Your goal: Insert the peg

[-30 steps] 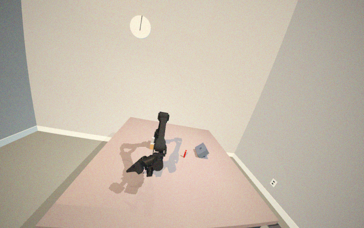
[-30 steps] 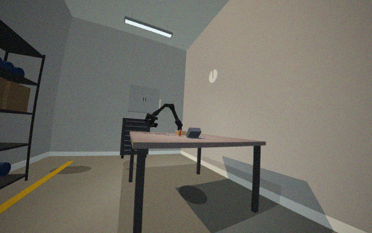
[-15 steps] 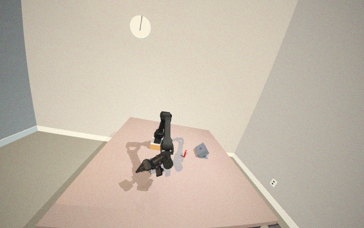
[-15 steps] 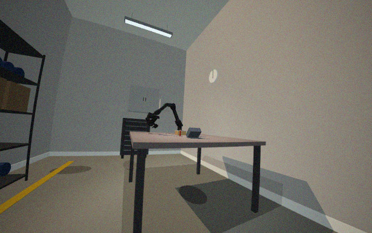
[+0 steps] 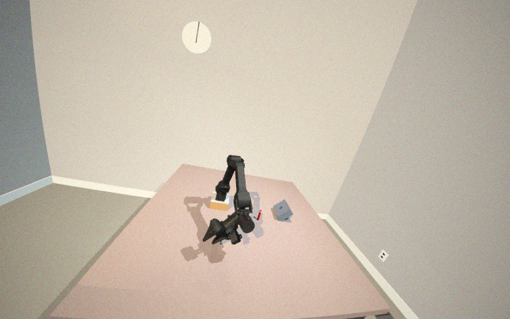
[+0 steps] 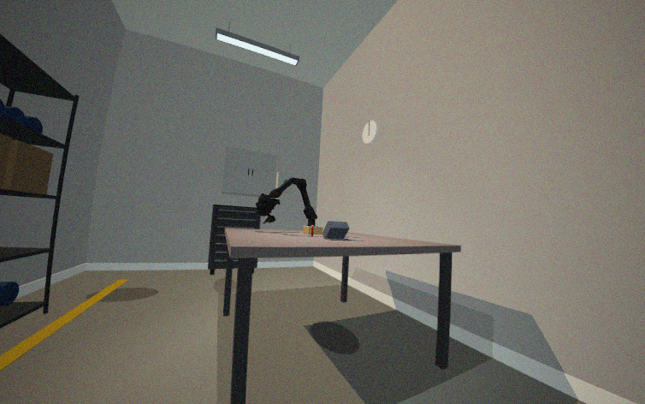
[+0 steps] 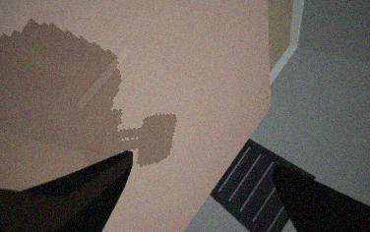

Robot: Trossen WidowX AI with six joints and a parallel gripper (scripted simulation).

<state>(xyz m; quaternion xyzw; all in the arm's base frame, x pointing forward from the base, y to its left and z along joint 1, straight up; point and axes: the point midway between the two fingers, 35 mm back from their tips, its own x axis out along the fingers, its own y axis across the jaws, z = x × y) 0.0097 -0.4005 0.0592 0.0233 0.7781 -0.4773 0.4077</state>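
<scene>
My gripper tip is now 32 cm to the right of the red peg, 30 cm short of it and 4 cm above it. Round my gripper tip: grey sloped panel 49 cm ahead, 40 cm to the left, 5 cm below.
</scene>
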